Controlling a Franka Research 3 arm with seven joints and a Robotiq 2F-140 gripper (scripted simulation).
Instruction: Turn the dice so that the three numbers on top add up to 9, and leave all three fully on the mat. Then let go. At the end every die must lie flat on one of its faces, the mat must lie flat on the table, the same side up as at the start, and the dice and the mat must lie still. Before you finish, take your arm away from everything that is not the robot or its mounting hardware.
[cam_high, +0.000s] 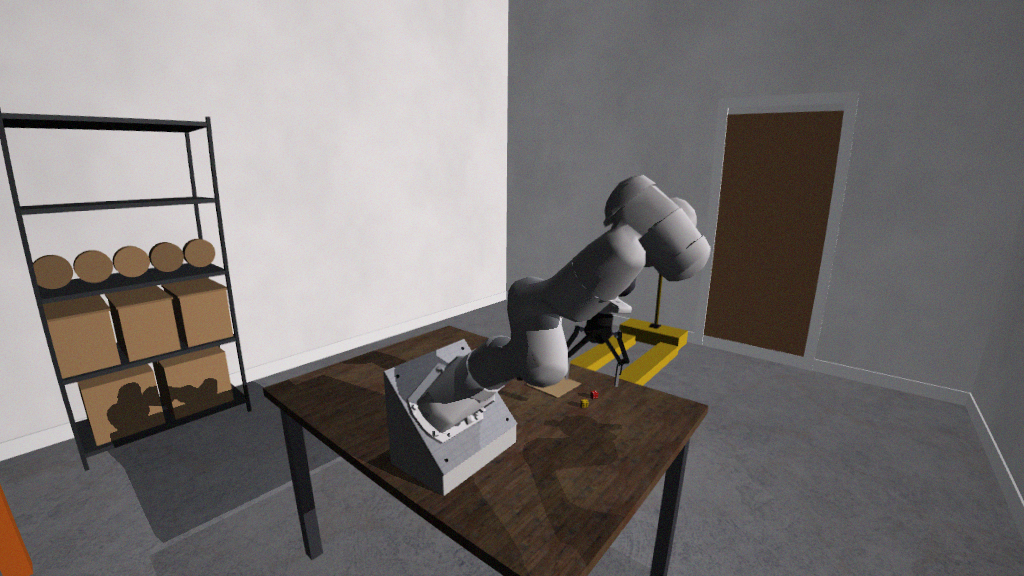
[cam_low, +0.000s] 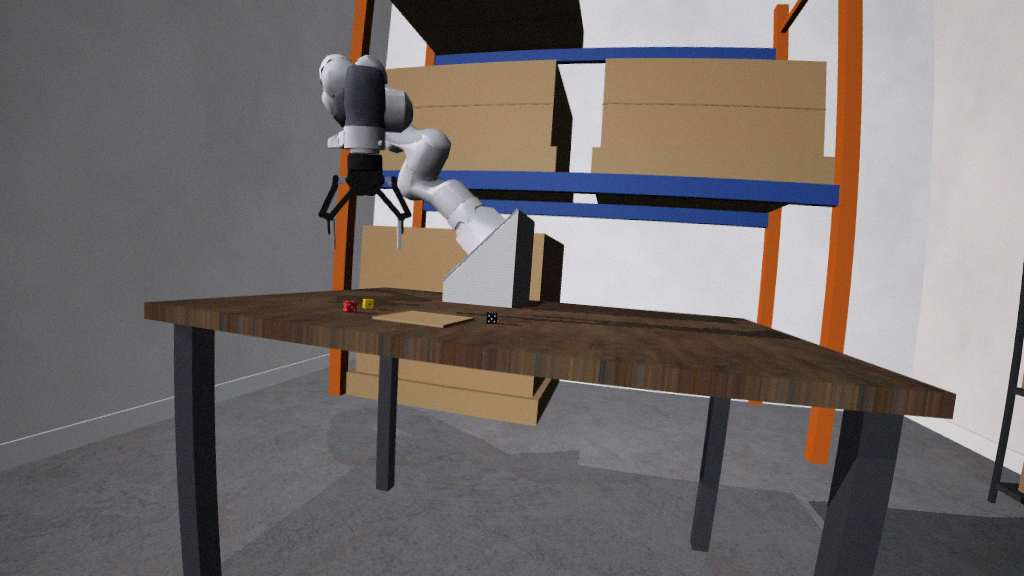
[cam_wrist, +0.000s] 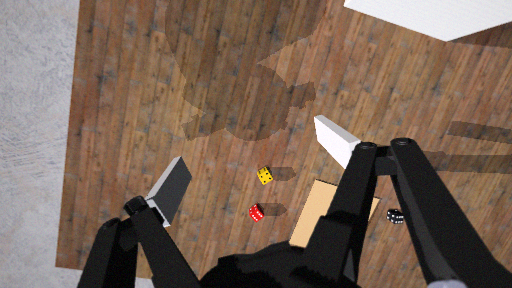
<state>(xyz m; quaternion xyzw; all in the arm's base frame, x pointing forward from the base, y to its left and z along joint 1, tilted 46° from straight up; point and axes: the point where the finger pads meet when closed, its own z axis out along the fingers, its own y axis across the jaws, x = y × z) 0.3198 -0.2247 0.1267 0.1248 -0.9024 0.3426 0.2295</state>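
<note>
My hand is 7 cm short of the yellow die, 4 cm to the right of it and 13 cm above it. The rest, counted from my hand: red die 14 cm ahead, 4 cm to the left, 13 cm below; black die 14 cm ahead, 32 cm to the left, 13 cm below; tan mat 16 cm ahead, 19 cm to the left, 14 cm below.
</note>
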